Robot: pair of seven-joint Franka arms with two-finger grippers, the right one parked.
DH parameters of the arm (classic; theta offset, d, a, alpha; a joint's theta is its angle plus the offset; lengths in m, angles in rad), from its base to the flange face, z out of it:
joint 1: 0 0.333 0 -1.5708
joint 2: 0 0 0 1.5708
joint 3: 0 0.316 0.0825 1.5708
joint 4: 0 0 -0.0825 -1.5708
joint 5: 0 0.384 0 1.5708
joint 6: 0 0 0.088 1.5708
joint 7: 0 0.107 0 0
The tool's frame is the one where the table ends.
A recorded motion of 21 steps. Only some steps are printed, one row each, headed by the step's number.
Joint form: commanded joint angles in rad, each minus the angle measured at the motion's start. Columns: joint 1, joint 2, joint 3, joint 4, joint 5, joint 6, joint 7.
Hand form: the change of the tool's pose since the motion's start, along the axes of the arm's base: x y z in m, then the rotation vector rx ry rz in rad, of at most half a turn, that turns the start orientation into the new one. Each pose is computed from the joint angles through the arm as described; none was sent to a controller.
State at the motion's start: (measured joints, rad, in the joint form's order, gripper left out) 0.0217 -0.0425 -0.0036 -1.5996 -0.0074 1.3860 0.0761
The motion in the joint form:
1: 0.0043 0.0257 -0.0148 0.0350 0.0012 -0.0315 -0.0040
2: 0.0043 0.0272 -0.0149 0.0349 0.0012 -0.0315 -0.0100
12: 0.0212 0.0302 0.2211 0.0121 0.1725 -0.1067 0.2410
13: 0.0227 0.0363 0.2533 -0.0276 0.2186 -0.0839 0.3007
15: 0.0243 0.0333 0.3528 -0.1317 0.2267 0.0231 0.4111
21: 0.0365 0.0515 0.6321 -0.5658 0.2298 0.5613 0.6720
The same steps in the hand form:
1: 0.0047 -0.0053 0.0002 0.0018 0.0223 -0.0068
2: 0.0051 -0.0054 -0.0006 0.0028 0.0239 -0.0010
12: -0.0272 0.1454 -0.0152 0.0919 0.1563 0.0166
13: -0.0319 0.1675 -0.0334 0.1130 0.1954 -0.0115
15: -0.0479 0.2175 -0.0726 0.0807 0.2021 -0.0402
21: -0.1345 0.3267 -0.2431 0.0143 0.1306 -0.1088

